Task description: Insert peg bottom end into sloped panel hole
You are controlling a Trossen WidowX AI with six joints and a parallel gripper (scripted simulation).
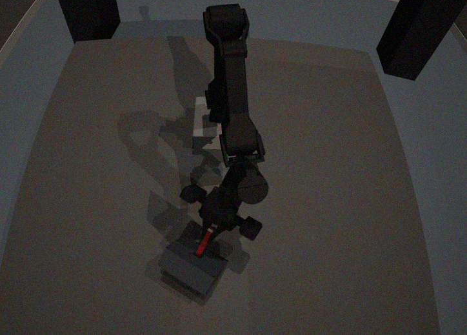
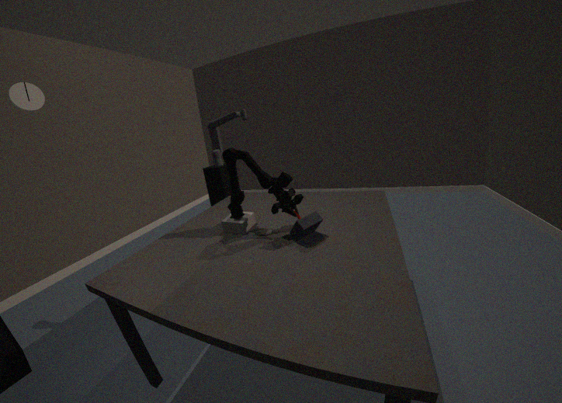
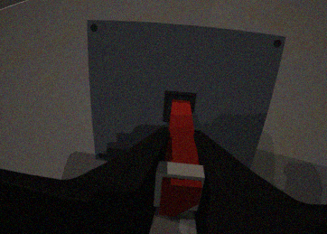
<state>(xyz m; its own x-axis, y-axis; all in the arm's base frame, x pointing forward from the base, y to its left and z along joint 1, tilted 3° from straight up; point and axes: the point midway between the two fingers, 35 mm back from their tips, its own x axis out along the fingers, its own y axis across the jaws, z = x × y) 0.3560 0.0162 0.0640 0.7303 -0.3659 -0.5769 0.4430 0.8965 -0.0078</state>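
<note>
Right now my gripper tip is 50 mm short of the sloped panel, 40 mm above it and 20 mm to the left of it. Round my gripper tip: red peg: 10 mm to the left, 10 mm behind, 10 mm above.
</note>
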